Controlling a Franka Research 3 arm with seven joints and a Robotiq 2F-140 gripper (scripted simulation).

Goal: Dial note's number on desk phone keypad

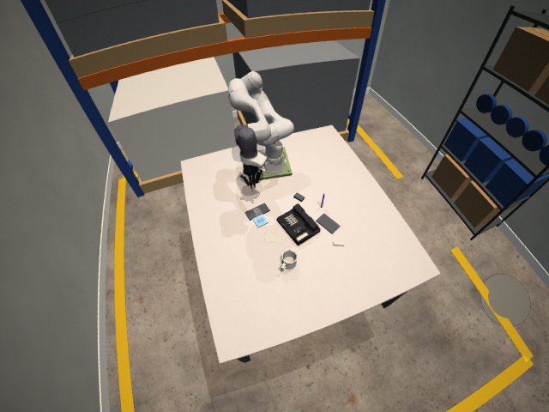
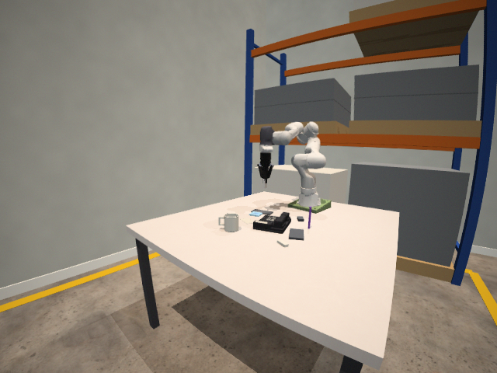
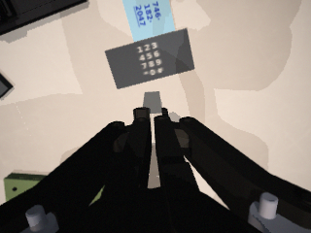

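My gripper is now 230 mm short of the handset, 220 mm to the right of it and 160 mm above it. The rest, counted from my hand: mug (430 mm ahead, 170 mm below); purple pen (370 mm to the left, 190 mm ahead, 140 mm below); note (240 mm ahead, 200 mm below).
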